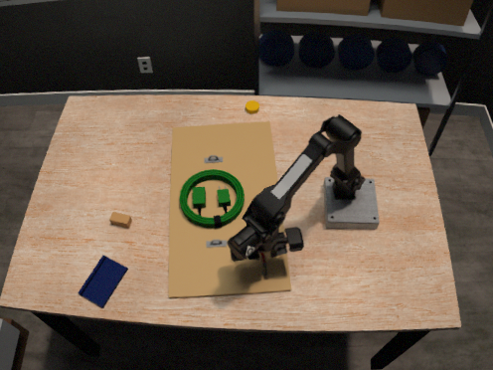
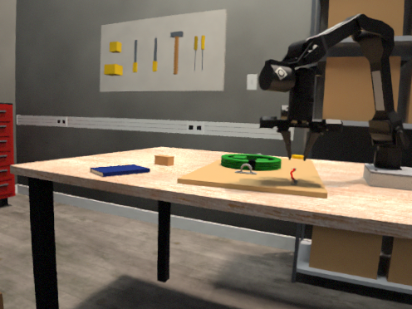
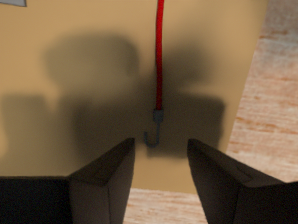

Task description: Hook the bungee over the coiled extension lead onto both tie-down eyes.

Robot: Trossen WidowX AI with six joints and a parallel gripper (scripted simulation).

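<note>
Now: the coiled extension lead 22 cm to the right of my hand, 16 cm ahead of it and 7 cm below it. The rest, counted from my hand: tan block: 44 cm ahead, 15 cm to the right, 9 cm below; then yellow disc: 62 cm to the right, 9 cm below, 3 cm ahead; then blue book: 47 cm ahead, 10 cm below, 5 cm to the left.
</note>
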